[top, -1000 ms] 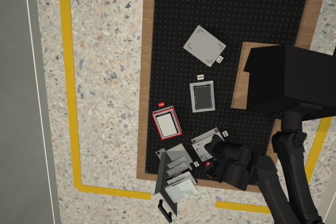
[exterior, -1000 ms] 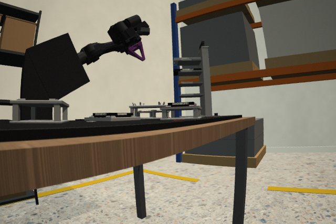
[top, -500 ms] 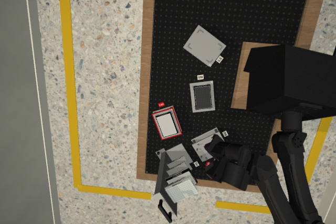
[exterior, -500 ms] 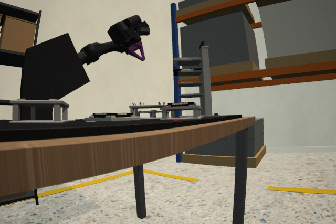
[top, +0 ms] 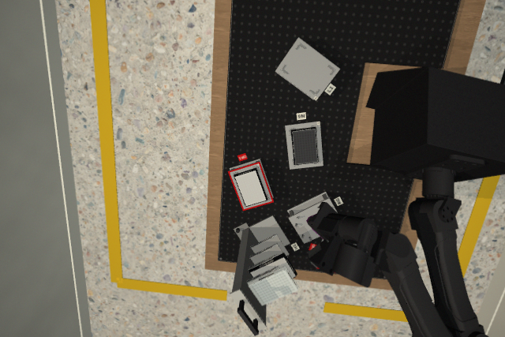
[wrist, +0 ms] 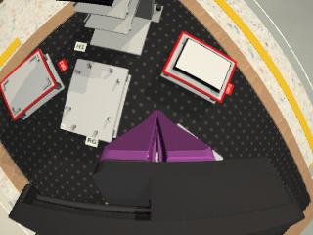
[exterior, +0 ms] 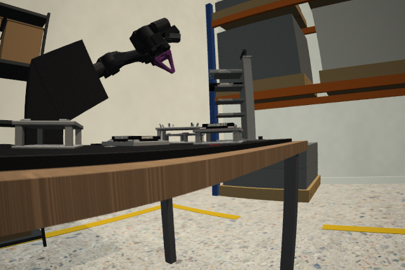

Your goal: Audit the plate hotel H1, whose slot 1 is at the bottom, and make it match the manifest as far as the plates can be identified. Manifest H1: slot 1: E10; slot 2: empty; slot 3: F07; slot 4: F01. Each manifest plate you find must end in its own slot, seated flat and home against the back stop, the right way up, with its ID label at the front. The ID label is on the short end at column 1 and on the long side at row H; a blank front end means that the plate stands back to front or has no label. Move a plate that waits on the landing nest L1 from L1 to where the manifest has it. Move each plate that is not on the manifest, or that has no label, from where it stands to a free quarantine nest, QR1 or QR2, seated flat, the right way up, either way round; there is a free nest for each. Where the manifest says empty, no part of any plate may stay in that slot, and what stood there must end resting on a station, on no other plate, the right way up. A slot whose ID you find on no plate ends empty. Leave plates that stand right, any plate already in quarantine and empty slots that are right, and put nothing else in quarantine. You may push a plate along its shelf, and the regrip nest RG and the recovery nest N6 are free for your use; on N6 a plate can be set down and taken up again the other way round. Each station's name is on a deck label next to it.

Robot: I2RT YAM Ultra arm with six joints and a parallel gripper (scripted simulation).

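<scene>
Now: hand 10 mm short of the recovery nest N6, 150 mm to the left of it and 240 mm above it. Also, from my hand: regrip nest RG (80 mm behind, 100 mm to the left, 190 mm below); white well plate (60 mm ahead, 220 mm to the left, 20 mm above); quarantine nest QR1 (180 mm ahead, 20 mm to the left, 210 mm below).
</scene>
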